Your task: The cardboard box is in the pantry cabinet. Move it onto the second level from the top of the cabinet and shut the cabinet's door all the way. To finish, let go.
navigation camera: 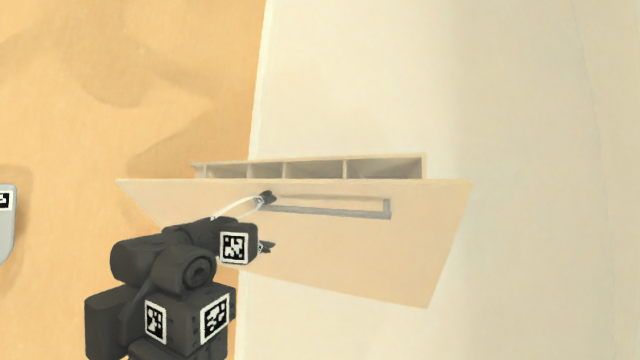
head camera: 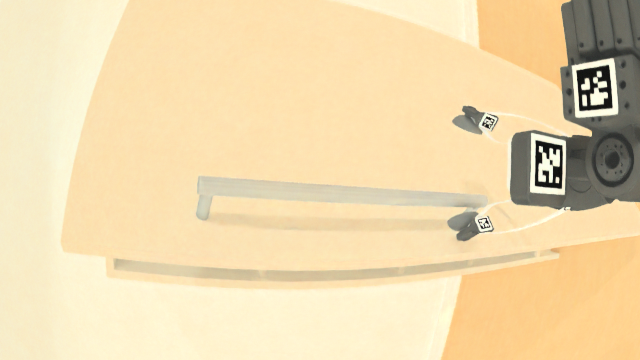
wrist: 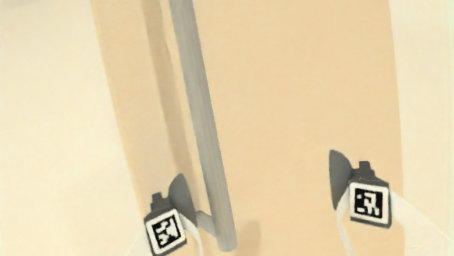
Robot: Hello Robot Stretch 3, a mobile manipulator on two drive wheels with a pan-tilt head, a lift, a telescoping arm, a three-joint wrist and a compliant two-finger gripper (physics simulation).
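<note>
The pantry cabinet's door [head camera: 300, 125] [navigation camera: 350, 250] [wrist: 300, 100] is tan and stands ajar. Behind its edge, a strip of the cabinet [navigation camera: 345, 167] with open compartments shows in the navigation view. The long grey bar handle [head camera: 340, 192] [navigation camera: 330, 212] [wrist: 202, 115] is on the door's outer face. My gripper [head camera: 465, 172] [navigation camera: 269, 222] [wrist: 257, 182] is open at one end of the handle. In the wrist view, the handle's end lies between the spread fingers, close to the left finger and well apart from the right one. The cardboard box does not show.
A pale wall [head camera: 225, 325] [navigation camera: 500, 150] stands behind the cabinet. The orange-tan floor [head camera: 550, 310] [navigation camera: 100, 140] lies beside it. A light grey object [navigation camera: 7, 225] with a marker is at the left edge of the navigation view.
</note>
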